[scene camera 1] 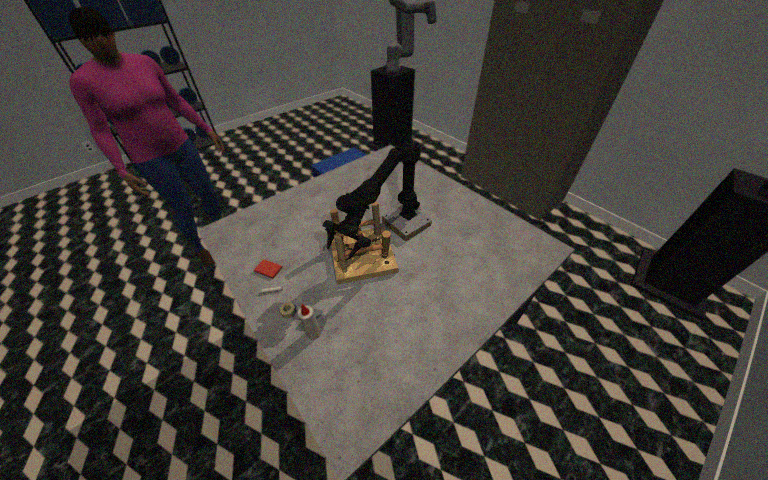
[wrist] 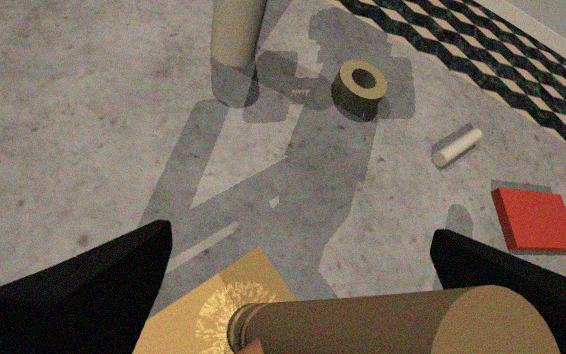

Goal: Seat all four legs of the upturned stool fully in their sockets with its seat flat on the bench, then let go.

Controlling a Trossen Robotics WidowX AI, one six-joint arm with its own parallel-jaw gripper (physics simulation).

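Places are measured from the arm's base along level axes (x ahead, y left, z up), in millimetres.
Pixels of known places: gripper, fingertip midpoint: (scene camera 1: 338,253) (wrist: 305,238); arm's base, origin of the base link: (scene camera 1: 408,214).
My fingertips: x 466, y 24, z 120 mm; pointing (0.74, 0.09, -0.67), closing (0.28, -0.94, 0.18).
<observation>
Ahead of a thing's pixels: the offset from my fingertips to its top centre. "*": to the spot under its first point. Level surfaces: height alone.
The upturned stool's square wooden seat (scene camera 1: 367,270) (wrist: 257,267) lies on the grey bench {dz -161 mm} (scene camera 1: 453,294). Four legs stand up from it: a front-left leg {* dx -19, dy -8, dz -7 mm} (scene camera 1: 340,251), a front-right leg {dx -176, dy +87, dz +59 mm} (scene camera 1: 385,244), a back-right leg {* dx -268, dy -50, dz -35 mm} (scene camera 1: 376,219) and a back-left leg {* dx -124, dy -159, dz +11 mm} (scene camera 1: 334,217). Rungs show between them. How deep each leg sits in its socket is too small to tell. My gripper (scene camera 1: 339,252) (wrist: 305,238) is open and empty, its fingers low over the stool's left side. In the wrist view a leg {* dx -26, dy -9, dz +30 mm} (wrist: 350,320) rises from the seat at the bottom, its end near the right finger.
A glue bottle {dx +238, dy +101, dz +36 mm} (scene camera 1: 309,325) (wrist: 235,40) stands beyond the stool, beside a tape roll {dx +247, dy -42, dz -133 mm} (scene camera 1: 287,309) (wrist: 355,102). A white stick {dx +233, dy -175, dz -144 mm} (scene camera 1: 270,290) (wrist: 457,147) and a red block {dx +181, dy -284, dz -148 mm} (scene camera 1: 267,268) (wrist: 535,220) lie to the left. The arm's base plate (scene camera 1: 412,227) is behind the stool. A person stands at the left.
</observation>
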